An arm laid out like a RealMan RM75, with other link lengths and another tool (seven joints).
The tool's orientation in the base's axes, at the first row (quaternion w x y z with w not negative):
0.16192, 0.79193, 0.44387, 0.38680
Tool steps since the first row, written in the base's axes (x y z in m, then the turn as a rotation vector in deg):
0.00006, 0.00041, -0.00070, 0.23, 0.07, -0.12
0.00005, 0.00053, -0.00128, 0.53, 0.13, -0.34
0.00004, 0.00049, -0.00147, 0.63, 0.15, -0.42
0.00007, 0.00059, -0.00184, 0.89, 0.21, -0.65
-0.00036, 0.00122, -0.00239, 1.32, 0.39, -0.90
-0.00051, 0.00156, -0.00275, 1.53, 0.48, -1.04
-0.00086, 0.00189, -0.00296, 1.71, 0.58, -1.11
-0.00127, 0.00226, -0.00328, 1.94, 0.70, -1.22
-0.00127, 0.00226, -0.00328, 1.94, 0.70, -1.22
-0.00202, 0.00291, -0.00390, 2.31, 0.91, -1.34
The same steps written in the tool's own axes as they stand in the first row. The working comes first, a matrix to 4 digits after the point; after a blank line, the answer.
The tool's axes in the first row as the columns of a matrix, in the base's axes (used below as rounded here):
0.3067, 0.5778, 0.7564
0.8283, -0.5535, 0.0869
0.4689, 0.5998, -0.6483

0.00003, -0.00061, 0.00053, 0.07, 0.02, 0.26
-0.00015, -0.00103, 0.00091, 0.11, 0.03, 0.63
-0.00027, -0.00113, 0.00103, 0.12, 0.03, 0.76
-0.00035, -0.00139, 0.00130, 0.14, 0.01, 1.11
-0.00022, -0.00232, 0.00138, 0.31, 0.01, 1.62
-0.00015, -0.00281, 0.00153, 0.38, -0.01, 1.87
-0.00009, -0.00332, 0.00143, 0.48, 0.00, 2.06
-0.00006, -0.00395, 0.00136, 0.60, 0.00, 2.32
-0.00006, -0.00395, 0.00136, 0.60, 0.00, 2.32
-0.00004, -0.00512, 0.00125, 0.83, 0.03, 2.70

